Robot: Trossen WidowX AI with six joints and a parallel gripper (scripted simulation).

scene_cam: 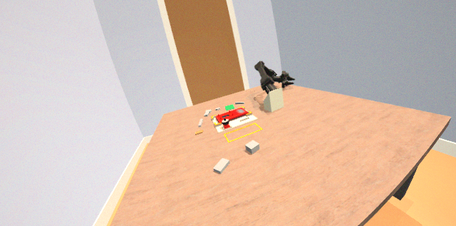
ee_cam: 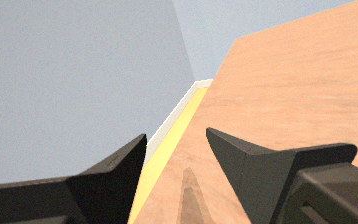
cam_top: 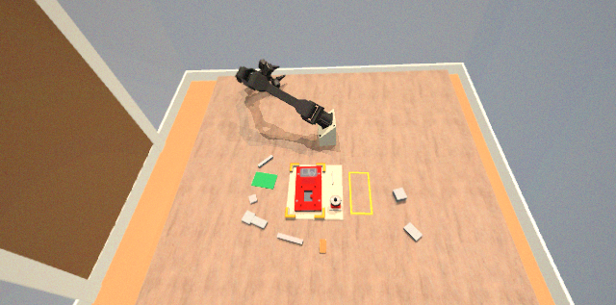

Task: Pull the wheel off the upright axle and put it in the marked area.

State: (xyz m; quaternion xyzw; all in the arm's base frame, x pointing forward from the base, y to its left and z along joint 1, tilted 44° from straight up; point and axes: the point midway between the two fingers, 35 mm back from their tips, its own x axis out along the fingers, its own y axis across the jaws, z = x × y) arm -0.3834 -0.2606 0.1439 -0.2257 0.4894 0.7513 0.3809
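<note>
Now: gripper tip 770 mm short of the wheel, 300 mm to the right of it and 20 mm above it. Also, from my gripper tip: green patch (660 mm ahead, 50 mm below, 10 mm to the right).
</note>
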